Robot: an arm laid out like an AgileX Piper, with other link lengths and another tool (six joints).
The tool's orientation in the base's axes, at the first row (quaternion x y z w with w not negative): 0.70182, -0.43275, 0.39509, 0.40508
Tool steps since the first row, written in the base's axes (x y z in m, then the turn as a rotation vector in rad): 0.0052, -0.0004, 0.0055, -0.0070, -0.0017, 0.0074; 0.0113, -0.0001, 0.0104, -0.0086, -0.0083, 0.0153; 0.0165, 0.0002, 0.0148, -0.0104, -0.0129, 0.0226; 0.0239, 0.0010, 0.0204, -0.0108, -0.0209, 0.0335; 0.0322, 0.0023, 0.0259, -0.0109, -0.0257, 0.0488; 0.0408, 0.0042, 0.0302, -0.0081, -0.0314, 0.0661; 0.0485, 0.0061, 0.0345, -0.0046, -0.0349, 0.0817; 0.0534, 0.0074, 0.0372, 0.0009, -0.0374, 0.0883; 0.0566, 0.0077, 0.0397, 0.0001, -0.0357, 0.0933; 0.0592, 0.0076, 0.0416, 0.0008, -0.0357, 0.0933
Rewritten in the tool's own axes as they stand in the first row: 0.0067, -0.0035, -0.0006, 0.0050, 0.0087, -0.0025; 0.0130, -0.0081, -0.0013, 0.0135, 0.0139, 0.0003; 0.0185, -0.0120, -0.0021, 0.0209, 0.0186, 0.0015; 0.0257, -0.0178, -0.0034, 0.0329, 0.0238, 0.0048; 0.0329, -0.0247, -0.0048, 0.0481, 0.0288, 0.0036; 0.0389, -0.0322, -0.0064, 0.0663, 0.0318, 0.0032; 0.0447, -0.0390, -0.0081, 0.0825, 0.0332, 0.0015; 0.0483, -0.0433, -0.0092, 0.0910, 0.0303, 0.0025; 0.0515, -0.0458, -0.0097, 0.0947, 0.0317, -0.0010; 0.0540, -0.0477, -0.0098, 0.0950, 0.0310, -0.0009
